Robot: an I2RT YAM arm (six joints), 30 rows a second.
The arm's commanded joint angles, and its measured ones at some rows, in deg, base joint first. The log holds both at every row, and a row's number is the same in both.
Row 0, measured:
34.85 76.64 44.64 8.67 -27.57 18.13
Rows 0 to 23, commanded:
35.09 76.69 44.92 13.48 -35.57 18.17
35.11 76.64 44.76 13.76 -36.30 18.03
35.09 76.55 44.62 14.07 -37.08 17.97
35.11 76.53 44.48 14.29 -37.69 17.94
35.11 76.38 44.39 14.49 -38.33 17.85
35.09 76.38 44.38 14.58 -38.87 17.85
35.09 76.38 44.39 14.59 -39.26 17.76
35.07 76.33 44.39 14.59 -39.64 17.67
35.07 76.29 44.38 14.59 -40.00 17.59
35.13 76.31 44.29 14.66 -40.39 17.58
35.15 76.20 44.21 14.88 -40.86 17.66
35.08 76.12 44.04 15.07 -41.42 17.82
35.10 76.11 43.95 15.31 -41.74 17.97
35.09 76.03 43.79 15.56 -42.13 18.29
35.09 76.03 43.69 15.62 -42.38 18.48
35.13 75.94 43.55 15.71 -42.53 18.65
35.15 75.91 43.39 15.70 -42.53 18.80
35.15 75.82 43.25 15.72 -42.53 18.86
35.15 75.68 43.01 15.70 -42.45 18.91
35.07 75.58 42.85 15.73 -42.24 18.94
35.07 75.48 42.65 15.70 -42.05 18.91
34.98 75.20 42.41 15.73 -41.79 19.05
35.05 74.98 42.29 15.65 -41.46 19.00
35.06 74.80 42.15 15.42 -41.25 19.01
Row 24, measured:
34.76 75.46 42.50 11.20 -36.64 18.63
